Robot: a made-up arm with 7 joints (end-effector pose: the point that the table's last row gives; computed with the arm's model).
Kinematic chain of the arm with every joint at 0, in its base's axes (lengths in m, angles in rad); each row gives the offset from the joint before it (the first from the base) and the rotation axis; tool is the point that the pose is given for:
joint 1: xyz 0 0 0.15 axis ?
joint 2: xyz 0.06 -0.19 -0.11 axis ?
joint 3: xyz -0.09 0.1 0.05 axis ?
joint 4: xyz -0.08 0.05 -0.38 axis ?
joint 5: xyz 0 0.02 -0.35 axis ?
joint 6: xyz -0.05 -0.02 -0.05 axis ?
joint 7: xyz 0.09 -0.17 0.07 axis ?
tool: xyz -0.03 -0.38 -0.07
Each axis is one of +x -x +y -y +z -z.
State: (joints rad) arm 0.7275 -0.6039 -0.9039 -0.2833 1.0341 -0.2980 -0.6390
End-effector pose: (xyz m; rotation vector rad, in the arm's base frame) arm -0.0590 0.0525 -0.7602 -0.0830 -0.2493 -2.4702
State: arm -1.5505 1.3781 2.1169 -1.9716 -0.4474 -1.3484 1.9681
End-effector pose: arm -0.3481 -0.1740 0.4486 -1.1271 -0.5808 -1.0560
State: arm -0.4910 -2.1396 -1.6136 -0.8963 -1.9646 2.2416 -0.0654
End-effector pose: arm 0.9124 0.2094 -0.1504 1.8849 -1.3551 -1.7391
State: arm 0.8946 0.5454 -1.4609 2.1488 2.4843 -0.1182 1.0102
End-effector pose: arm 0.5609 0.0495 0.1709 0.8923 -1.7777 1.3894
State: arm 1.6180 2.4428 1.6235 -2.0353 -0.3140 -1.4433 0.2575
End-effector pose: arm 0.0341 -0.4770 -0.0047 0.3617 -1.4063 -0.7238
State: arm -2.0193 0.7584 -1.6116 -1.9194 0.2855 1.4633 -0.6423
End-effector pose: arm 0.5405 -0.2973 -0.5482 0.7872 -1.0836 -0.5591
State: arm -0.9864 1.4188 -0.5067 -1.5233 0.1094 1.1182 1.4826
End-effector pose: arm 0.1472 -0.5643 -0.4693 1.3046 -0.6041 0.1351
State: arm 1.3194 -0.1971 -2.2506 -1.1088 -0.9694 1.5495 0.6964
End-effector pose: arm -0.2636 0.3430 -0.8465 1.5978 0.9426 1.8037
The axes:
joint 1: -z
joint 2: +y
joint 3: +z
joint 4: +y
joint 5: -z
joint 6: -z
joint 7: +x

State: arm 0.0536 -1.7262 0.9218 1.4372 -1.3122 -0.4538 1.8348
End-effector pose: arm 0.5319 -0.6732 -0.4935 0.5361 1.5756 0.4292
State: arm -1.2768 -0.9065 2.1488 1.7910 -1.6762 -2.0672 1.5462
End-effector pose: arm 0.8168 0.0553 0.1866 1.0477 -1.8787 1.4642
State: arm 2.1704 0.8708 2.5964 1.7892 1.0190 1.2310 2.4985
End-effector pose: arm -0.3579 0.0872 -0.4715 1.1096 -1.0581 -0.9442
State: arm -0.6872 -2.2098 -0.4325 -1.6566 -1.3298 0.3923 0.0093
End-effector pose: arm 0.1852 -0.4220 -0.0279 0.1675 2.7245 1.1582
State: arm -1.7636 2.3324 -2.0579 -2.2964 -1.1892 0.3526 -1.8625
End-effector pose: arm -0.0818 -0.1405 0.2327 0.0030 1.5248 -0.3766
